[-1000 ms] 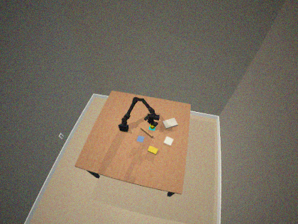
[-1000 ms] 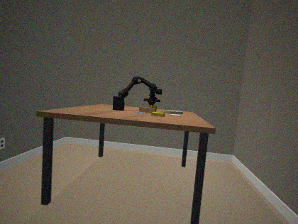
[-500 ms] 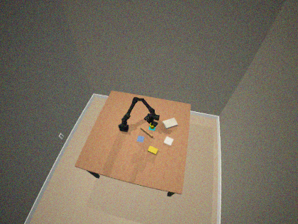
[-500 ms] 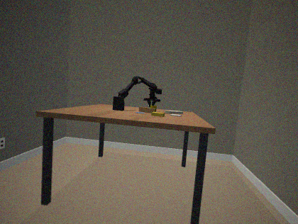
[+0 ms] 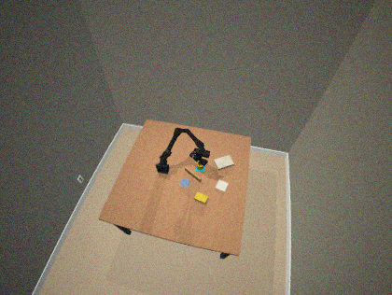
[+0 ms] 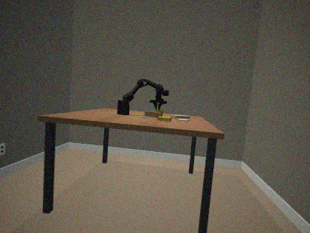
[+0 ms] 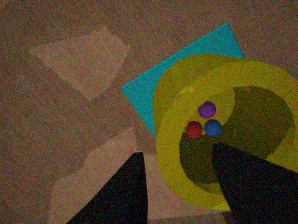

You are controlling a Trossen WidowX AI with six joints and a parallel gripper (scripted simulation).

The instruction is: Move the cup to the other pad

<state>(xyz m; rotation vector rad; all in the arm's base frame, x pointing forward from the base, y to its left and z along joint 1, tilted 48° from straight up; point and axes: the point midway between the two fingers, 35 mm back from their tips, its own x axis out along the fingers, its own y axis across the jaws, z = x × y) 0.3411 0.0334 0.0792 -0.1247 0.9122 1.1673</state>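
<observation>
Now: gripper tip 2 cm short of the yellow cup, 1 cm to the left of it and 3 cm above it. Also, from my gripper tip: blue pad 11 cm behind, 20 cm to the right, 8 cm below; then thin wooden stick 4 cm behind, 11 cm to the right, 5 cm below; then cyan pad 2 cm ahead, 2 cm to the right, 8 cm below.
</observation>
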